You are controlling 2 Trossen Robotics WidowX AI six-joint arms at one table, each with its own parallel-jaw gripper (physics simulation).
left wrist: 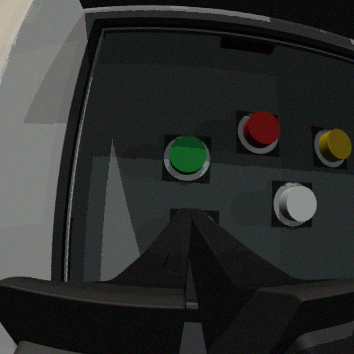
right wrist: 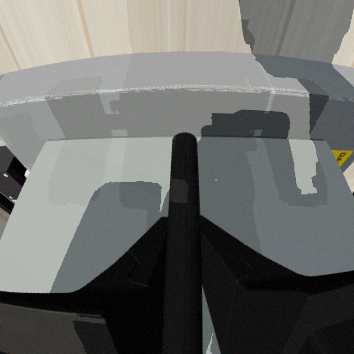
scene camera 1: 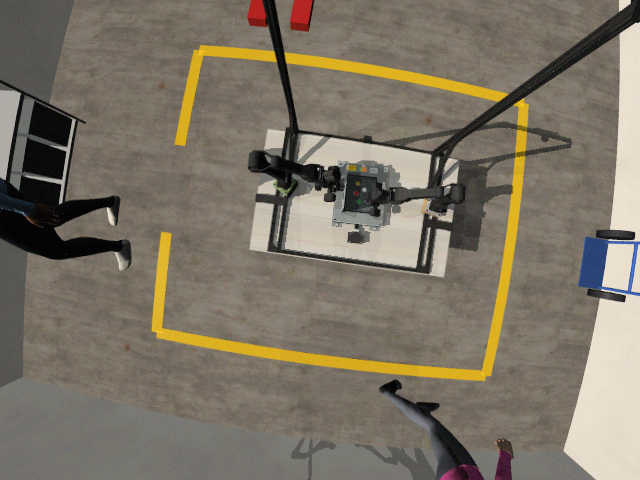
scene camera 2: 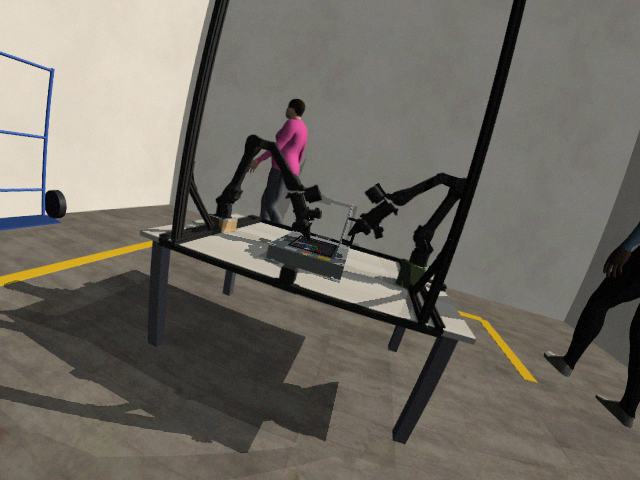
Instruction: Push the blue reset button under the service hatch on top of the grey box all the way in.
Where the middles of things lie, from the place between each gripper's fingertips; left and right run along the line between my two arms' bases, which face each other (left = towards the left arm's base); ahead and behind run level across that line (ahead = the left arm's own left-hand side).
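Counted from my left hand: the green button (left wrist: 187, 154) is 3 cm below and 4 cm to the right; the red button (left wrist: 261, 128), 3 cm below, 4 cm behind and 6 cm to the right; the yellow button (left wrist: 328, 144), 3 cm below, 10 cm behind and 6 cm to the right; the white button (left wrist: 298, 203), 3 cm below, 7 cm behind and 1 cm to the right.
Counted from my right hand: the service hatch (right wrist: 85, 202) is 1 cm above and 1 cm to the left; the green button, 11 cm below, 4 cm ahead and 13 cm to the left; the red button, 11 cm below, 1 cm behind and 11 cm to the left; the yellow button, 11 cm below, 7 cm behind and 11 cm to the left.
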